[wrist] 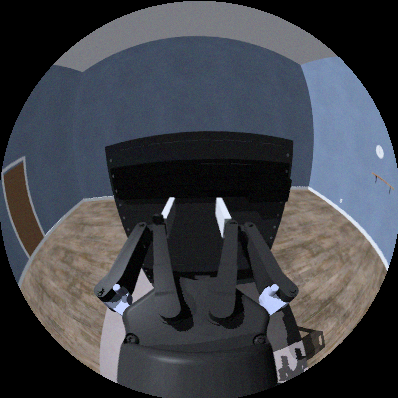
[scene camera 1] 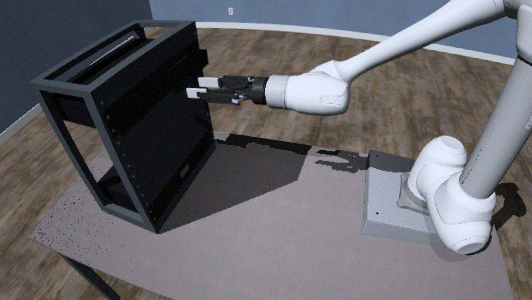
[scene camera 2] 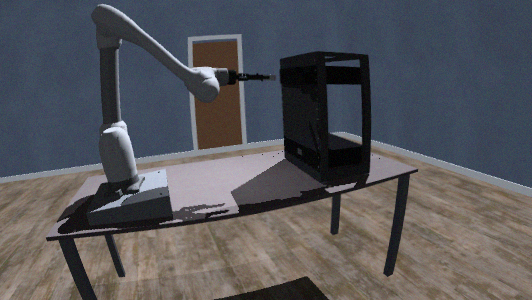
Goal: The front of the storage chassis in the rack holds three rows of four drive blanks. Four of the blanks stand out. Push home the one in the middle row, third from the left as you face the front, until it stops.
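My gripper is visible, in the wrist view too. A rack is also visible.
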